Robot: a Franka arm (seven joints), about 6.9 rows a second.
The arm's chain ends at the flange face. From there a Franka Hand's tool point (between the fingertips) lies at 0.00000 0.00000 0.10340 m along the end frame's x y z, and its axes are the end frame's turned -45 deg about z.
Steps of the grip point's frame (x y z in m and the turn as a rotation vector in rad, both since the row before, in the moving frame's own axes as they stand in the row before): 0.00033, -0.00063, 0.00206, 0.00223, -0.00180, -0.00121; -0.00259, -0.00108, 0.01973, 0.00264, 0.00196, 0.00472; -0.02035, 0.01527, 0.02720, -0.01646, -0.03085, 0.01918; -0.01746, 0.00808, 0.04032, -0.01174, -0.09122, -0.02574; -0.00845, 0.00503, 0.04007, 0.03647, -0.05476, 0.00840; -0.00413, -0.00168, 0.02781, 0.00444, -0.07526, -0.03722; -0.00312, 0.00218, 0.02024, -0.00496, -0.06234, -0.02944; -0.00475, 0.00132, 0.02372, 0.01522, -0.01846, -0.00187; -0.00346, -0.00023, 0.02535, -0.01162, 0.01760, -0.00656
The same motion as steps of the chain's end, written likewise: 0.00008, -0.00065, 0.00206, 0.00030, -0.00285, -0.00121; -0.00255, 0.00140, 0.01973, 0.00325, -0.00048, 0.00472; -0.00251, 0.02174, 0.02726, -0.03345, -0.01018, 0.01918; -0.00093, 0.01047, 0.04076, -0.07280, -0.05620, -0.02574; 0.00425, 0.00822, 0.04029, -0.01293, -0.06451, 0.00840; 0.00162, -0.00355, 0.02810, -0.05008, -0.05636, -0.03722; 0.00345, -0.00123, 0.02044, -0.04759, -0.04057, -0.02944; 0.00004, 0.00405, 0.02375, -0.00229, -0.02382, -0.00187; -0.00474, 0.00273, 0.02537, 0.00423, 0.02066, -0.00656
